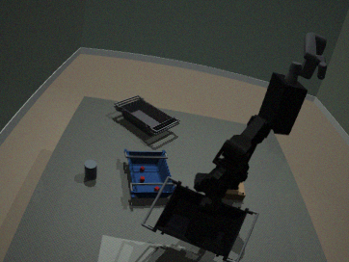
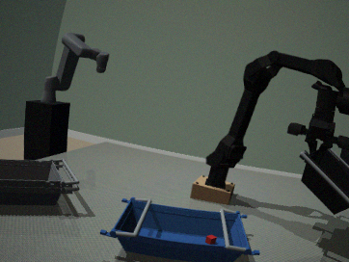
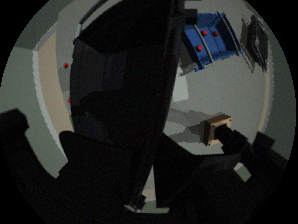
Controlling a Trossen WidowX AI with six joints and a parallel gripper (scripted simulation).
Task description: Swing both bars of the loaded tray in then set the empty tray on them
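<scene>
The black tray is 7 cm to the left of my gripper tip and 4 cm ahead of it. Also, from my gripper tip: red block 24 cm to the right, 17 cm below, 13 cm ahead.
</scene>
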